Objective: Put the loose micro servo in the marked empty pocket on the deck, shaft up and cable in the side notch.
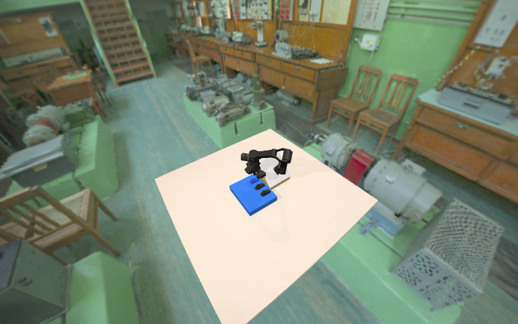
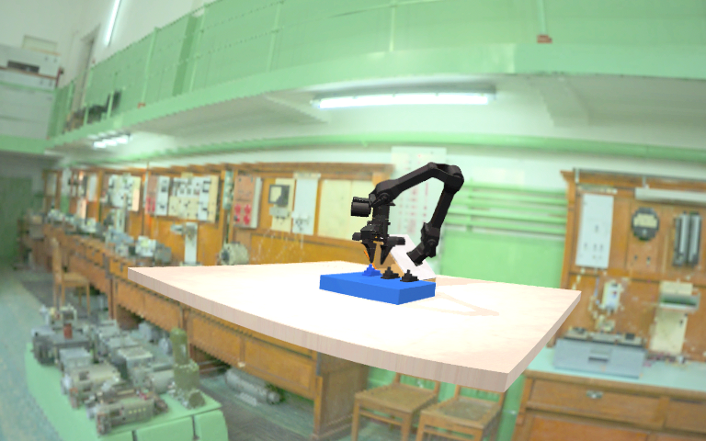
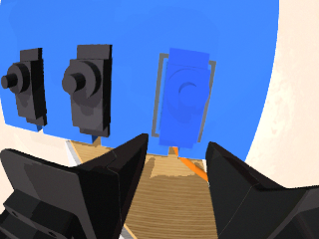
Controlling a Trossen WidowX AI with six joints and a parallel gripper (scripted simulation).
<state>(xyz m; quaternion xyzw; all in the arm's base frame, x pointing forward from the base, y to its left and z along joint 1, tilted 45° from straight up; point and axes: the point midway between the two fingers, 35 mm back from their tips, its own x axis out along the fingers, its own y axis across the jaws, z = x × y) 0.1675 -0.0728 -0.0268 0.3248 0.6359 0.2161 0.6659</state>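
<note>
Right now my gripper tip is 130 mm short of the blue deck, 60 mm to the right of it and 60 mm above it.
</note>
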